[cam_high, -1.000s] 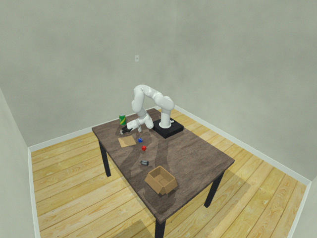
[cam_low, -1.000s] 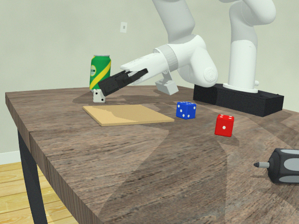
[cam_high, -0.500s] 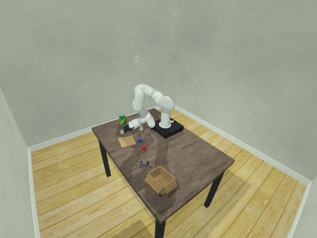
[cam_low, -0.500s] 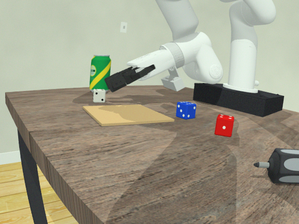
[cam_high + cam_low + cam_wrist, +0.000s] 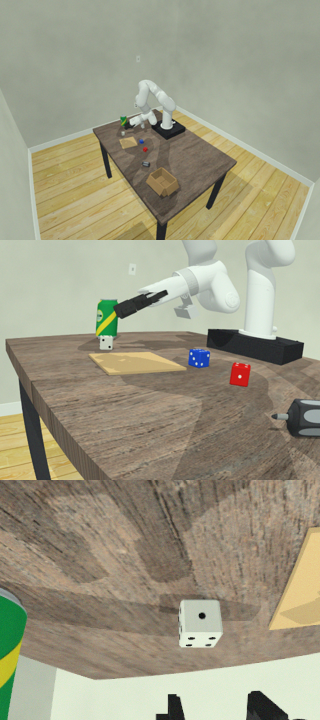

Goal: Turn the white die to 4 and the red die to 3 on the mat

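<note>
The white die is 4 cm ahead of my hand, 1 cm to the right of it and 8 cm below it. Also, from my hand: blue die: 8 cm behind, 18 cm to the left, 8 cm below; then green can: 2 cm behind, 17 cm to the right, 3 cm below; then tan mat: 3 cm ahead, 13 cm to the left, 9 cm below.
</note>
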